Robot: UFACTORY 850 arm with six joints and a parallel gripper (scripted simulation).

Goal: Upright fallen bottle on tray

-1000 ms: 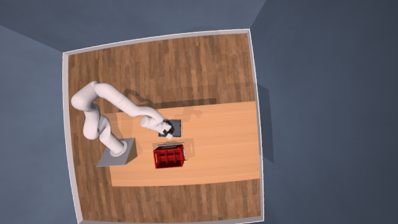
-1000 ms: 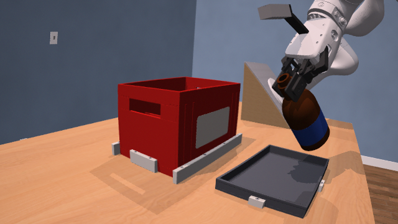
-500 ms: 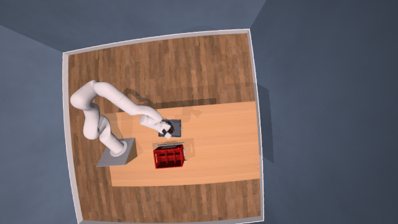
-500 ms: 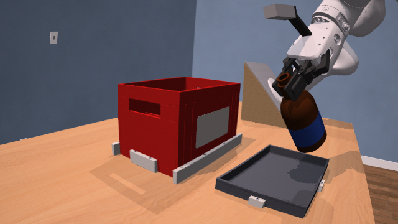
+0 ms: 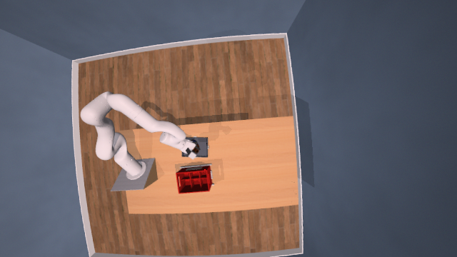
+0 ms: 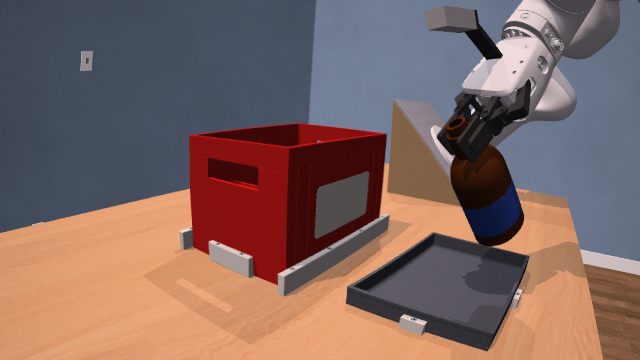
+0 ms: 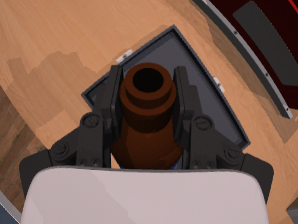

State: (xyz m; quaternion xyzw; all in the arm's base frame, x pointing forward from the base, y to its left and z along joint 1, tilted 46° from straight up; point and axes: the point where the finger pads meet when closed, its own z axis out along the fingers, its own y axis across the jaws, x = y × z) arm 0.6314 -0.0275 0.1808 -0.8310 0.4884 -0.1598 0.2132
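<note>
Now: hand 5 cm above the brown bottle, 2 cm to the right of it and 2 cm past it. Round my hand: dark grey tray 19 cm below, 6 cm behind, 1 cm to the left; red crate 27 cm to the right, 12 cm below, 9 cm behind.
</note>
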